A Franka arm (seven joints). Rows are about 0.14 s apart.
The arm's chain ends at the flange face. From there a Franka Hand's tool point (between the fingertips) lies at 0.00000 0.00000 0.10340 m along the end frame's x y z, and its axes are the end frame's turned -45 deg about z.
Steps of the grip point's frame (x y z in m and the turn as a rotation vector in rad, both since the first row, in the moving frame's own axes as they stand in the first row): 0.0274 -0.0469 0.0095 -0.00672 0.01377 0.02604; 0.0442 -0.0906 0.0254 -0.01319 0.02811 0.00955; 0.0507 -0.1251 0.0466 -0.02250 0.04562 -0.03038; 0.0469 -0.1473 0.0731 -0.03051 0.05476 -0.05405; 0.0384 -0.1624 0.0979 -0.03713 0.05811 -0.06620; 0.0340 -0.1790 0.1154 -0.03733 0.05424 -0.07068; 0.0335 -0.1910 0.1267 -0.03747 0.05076 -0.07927; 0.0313 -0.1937 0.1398 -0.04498 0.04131 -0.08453; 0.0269 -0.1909 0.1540 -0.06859 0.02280 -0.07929; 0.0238 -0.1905 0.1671 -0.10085 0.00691 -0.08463
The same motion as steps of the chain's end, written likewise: -0.0153 -0.0520 0.0095 0.00499 0.01449 0.02604; -0.0358 -0.0942 0.0254 0.01055 0.02920 0.00955; -0.0576 -0.1225 0.0467 0.01635 0.04817 -0.03038; -0.0772 -0.1354 0.0733 0.01715 0.06029 -0.05405; -0.0946 -0.1402 0.0981 0.01484 0.06734 -0.06620; -0.1092 -0.1491 0.1156 0.01196 0.06475 -0.07068; -0.1178 -0.1575 0.1269 0.00940 0.06239 -0.07927; -0.1211 -0.1591 0.1400 -0.00260 0.06102 -0.08453; -0.1228 -0.1571 0.1543 -0.03238 0.06462 -0.07929; -0.1260 -0.1580 0.1676 -0.06643 0.07620 -0.08463
